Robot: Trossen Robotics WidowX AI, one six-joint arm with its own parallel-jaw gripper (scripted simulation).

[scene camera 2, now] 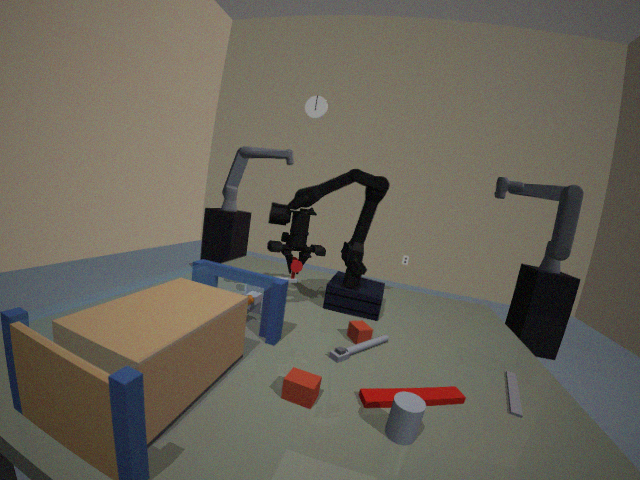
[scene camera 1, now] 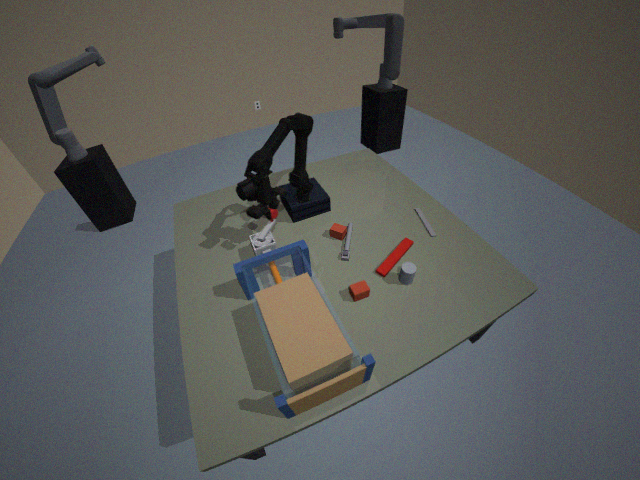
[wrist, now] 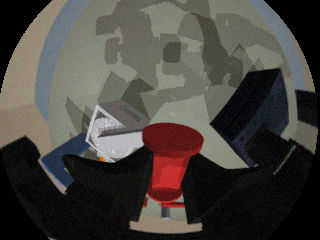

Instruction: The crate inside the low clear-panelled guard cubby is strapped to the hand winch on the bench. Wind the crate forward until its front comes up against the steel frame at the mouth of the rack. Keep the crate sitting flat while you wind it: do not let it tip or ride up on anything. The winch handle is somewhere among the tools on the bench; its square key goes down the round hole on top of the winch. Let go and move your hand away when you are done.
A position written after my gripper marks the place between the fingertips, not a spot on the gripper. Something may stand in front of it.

Note:
I see my gripper (scene camera 2: pixel 293 273), a red knob (wrist: pixel 172 143), a red bar (scene camera 2: pixel 375 397) and a hand winch (wrist: pixel 114 116).
My gripper also shows in scene camera 1 (scene camera 1: pixel 271 218) and in the wrist view (wrist: pixel 166 142).

